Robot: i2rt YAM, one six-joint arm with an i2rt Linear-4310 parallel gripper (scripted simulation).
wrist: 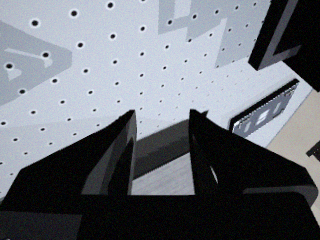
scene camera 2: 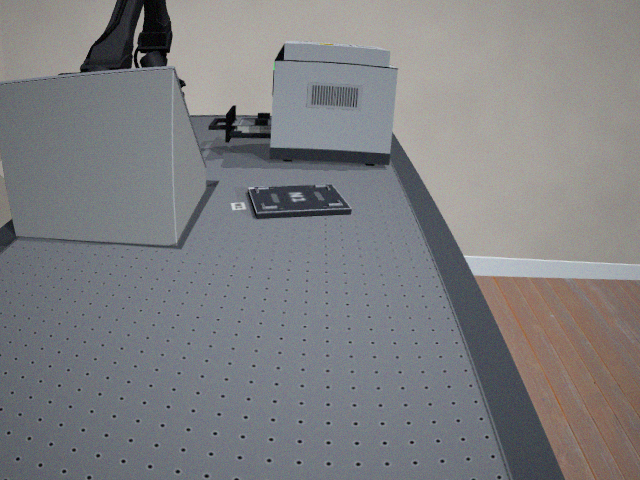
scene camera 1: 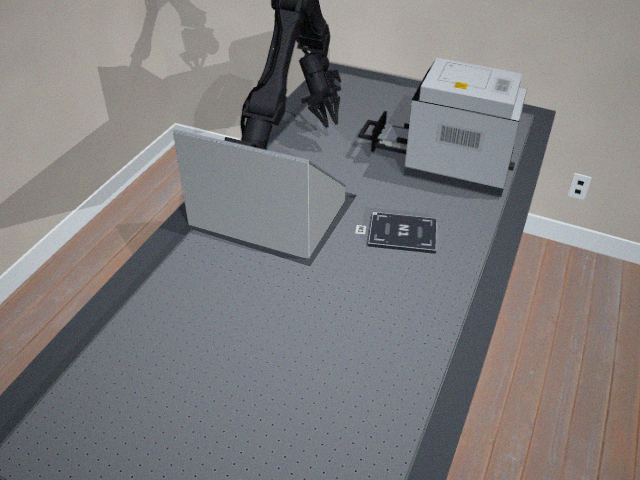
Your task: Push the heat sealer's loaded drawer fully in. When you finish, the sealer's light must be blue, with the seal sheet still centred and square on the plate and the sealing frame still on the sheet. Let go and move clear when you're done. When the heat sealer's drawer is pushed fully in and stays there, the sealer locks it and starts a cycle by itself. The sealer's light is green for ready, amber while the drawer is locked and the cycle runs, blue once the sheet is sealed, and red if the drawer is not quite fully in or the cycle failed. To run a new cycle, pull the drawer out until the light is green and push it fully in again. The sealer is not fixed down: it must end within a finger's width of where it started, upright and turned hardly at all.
Scene:
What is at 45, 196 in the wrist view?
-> The gripper.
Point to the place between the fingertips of the gripper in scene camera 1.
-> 332, 125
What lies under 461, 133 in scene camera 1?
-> A heat sealer.

